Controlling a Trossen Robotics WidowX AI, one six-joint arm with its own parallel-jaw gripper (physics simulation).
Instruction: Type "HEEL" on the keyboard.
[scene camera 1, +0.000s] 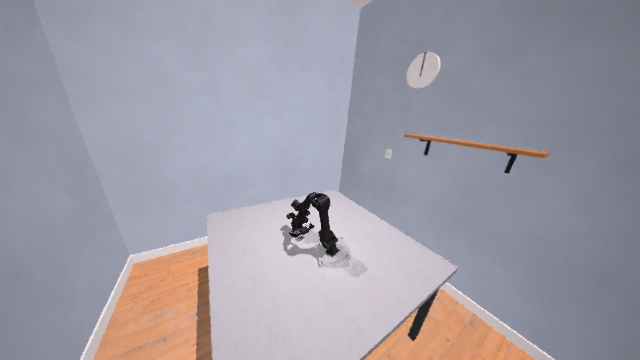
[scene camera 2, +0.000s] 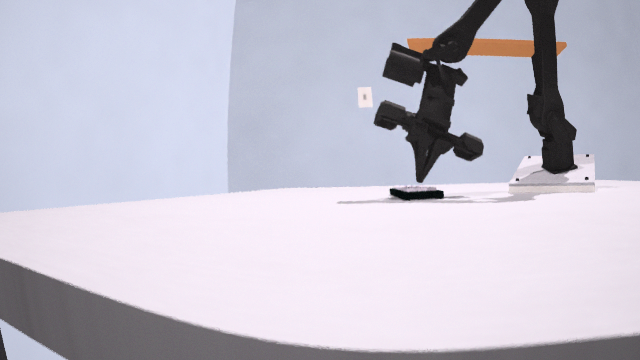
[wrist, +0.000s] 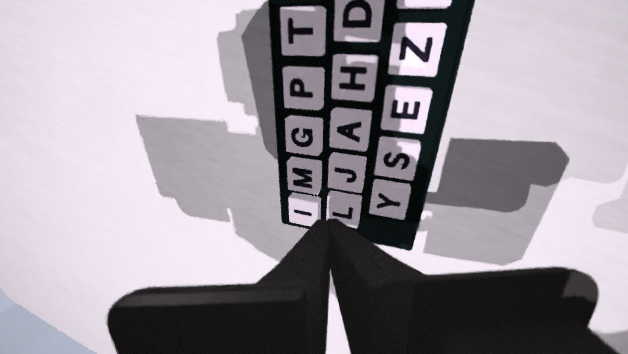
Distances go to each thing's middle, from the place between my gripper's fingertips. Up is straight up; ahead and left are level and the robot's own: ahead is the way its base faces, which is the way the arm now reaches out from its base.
The L key (wrist: 345, 207) is 1 cm below my hand. The rest, counted from my hand: E key (wrist: 405, 109) 5 cm to the right, 2 cm behind, 1 cm below; then P key (wrist: 303, 87) 5 cm to the right, 2 cm ahead, 1 cm below; then H key (wrist: 353, 76) 6 cm to the right, 1 cm below.
